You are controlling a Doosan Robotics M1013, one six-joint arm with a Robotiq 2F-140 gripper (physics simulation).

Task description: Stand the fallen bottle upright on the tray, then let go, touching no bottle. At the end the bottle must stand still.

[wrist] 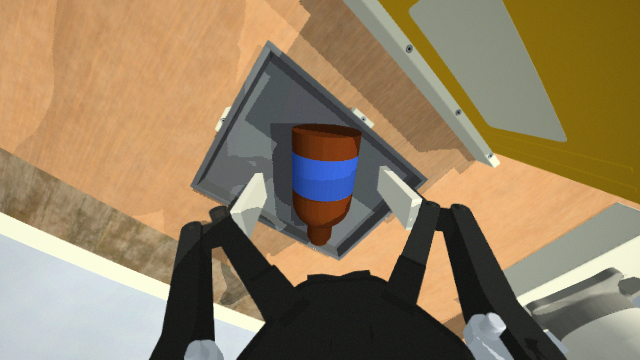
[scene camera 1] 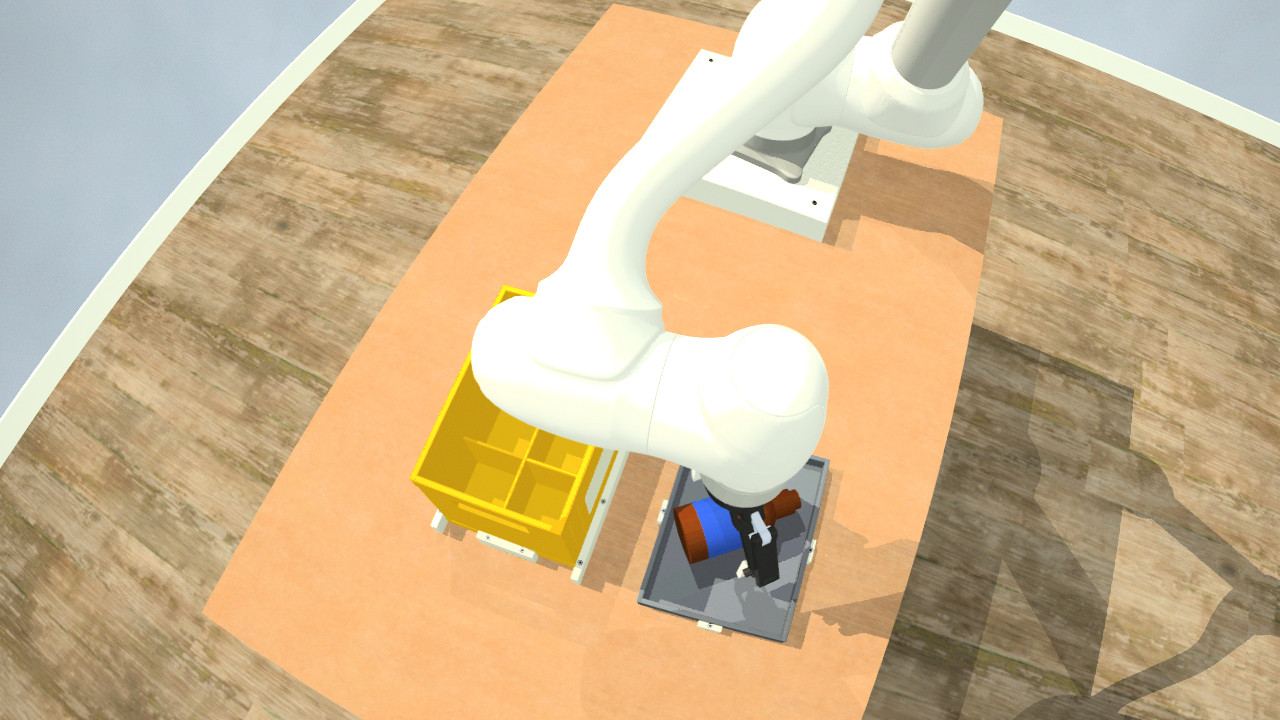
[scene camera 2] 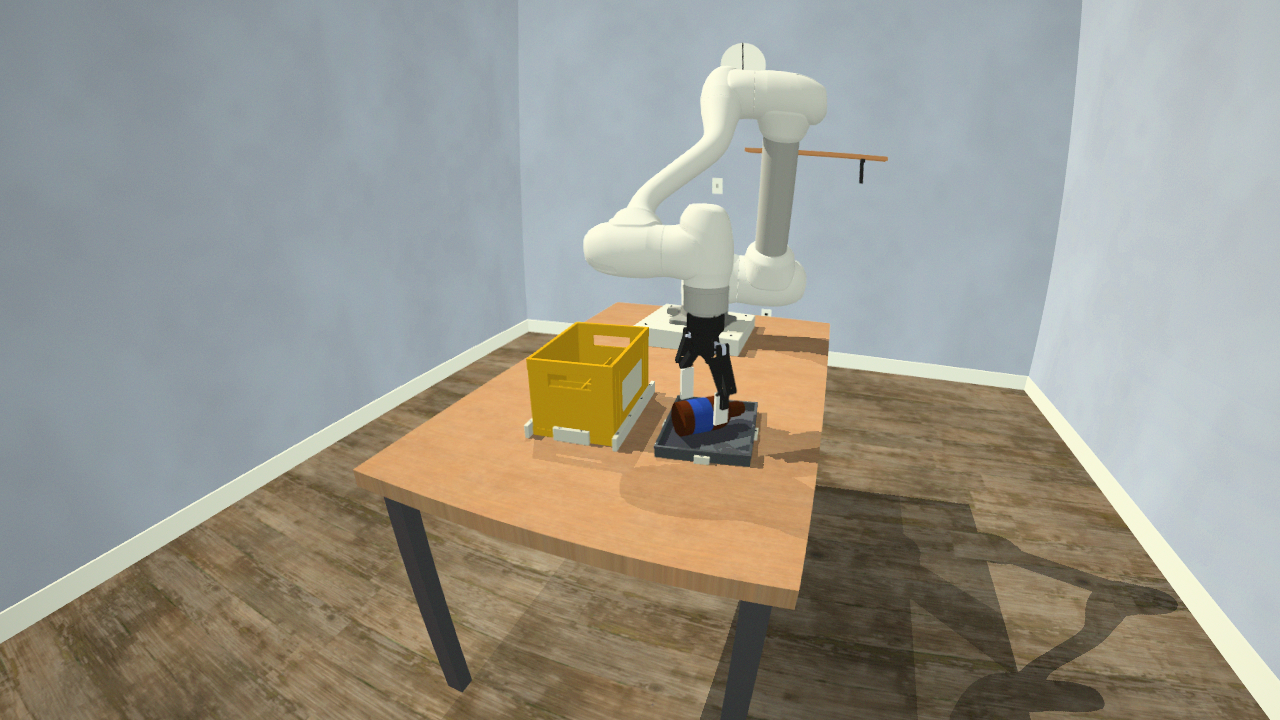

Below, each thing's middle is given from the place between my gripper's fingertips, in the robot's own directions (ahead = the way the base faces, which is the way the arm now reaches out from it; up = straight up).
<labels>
I see the white rail (scene camera 1: 621, 458) 160 mm to the right of my hand and 40 mm below it.
</labels>
